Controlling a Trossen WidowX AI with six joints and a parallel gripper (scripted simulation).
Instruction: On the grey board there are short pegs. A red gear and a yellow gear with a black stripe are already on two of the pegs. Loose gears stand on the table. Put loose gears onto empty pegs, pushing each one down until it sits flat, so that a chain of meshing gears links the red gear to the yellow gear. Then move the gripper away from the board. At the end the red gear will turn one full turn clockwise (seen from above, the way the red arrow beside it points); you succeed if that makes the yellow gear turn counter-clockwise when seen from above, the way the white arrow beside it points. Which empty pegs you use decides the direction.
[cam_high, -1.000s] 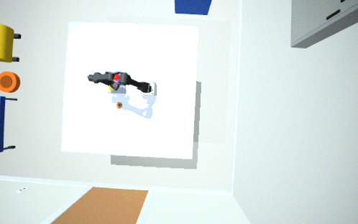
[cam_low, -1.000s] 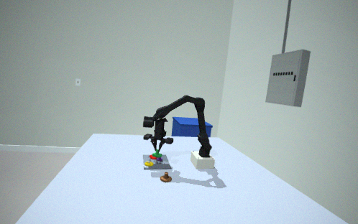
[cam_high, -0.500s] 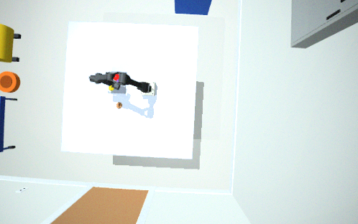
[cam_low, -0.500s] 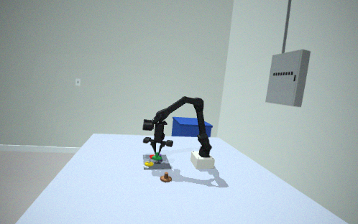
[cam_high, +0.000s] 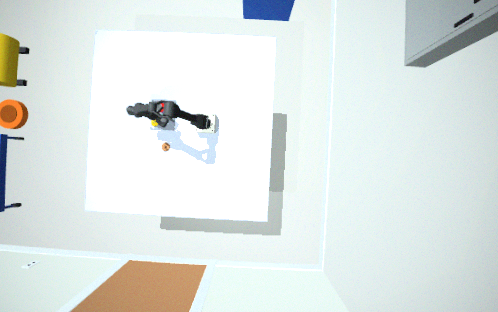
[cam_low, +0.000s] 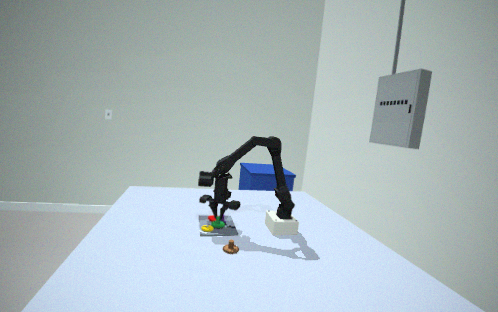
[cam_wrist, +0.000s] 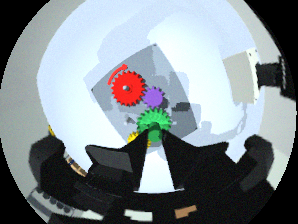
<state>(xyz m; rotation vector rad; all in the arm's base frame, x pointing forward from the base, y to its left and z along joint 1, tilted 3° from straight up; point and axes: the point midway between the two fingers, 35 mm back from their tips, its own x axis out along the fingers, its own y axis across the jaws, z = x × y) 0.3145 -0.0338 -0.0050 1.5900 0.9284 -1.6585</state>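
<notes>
My gripper tip is 40 mm to the left of the purple gear, 20 mm past it and 20 mm above it. Also, from my gripper tip: green gear 10 mm below; then yellow gear 50 mm ahead, 30 mm below, 20 mm to the left; then red gear 80 mm to the right, 30 mm below, 10 mm ahead.
</notes>
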